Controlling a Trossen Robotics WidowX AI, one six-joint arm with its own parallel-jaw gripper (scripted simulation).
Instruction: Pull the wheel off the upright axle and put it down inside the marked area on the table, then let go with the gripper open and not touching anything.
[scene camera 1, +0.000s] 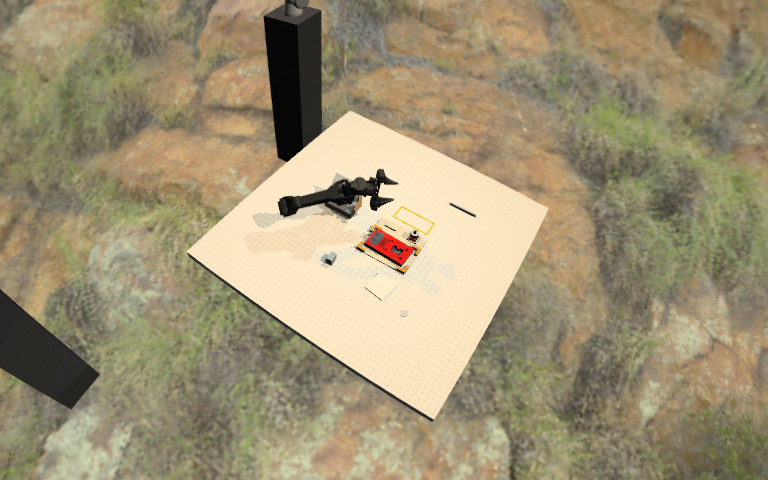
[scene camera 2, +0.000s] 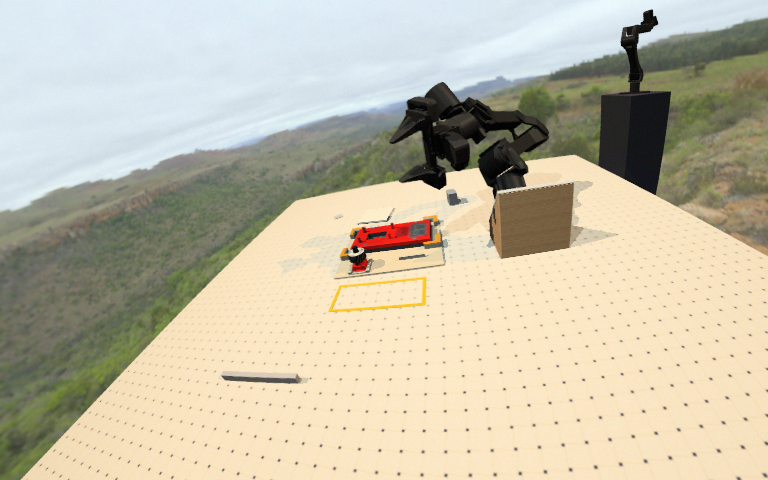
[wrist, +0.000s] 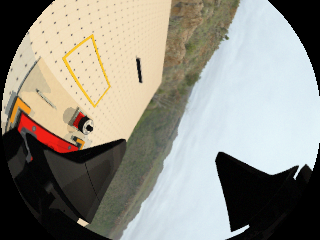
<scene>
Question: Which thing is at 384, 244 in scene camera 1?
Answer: A red plate.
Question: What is the gripper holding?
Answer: Nothing.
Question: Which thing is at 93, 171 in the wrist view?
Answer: The gripper.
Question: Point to the gripper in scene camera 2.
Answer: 395, 163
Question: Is the gripper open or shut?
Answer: Open.
</scene>
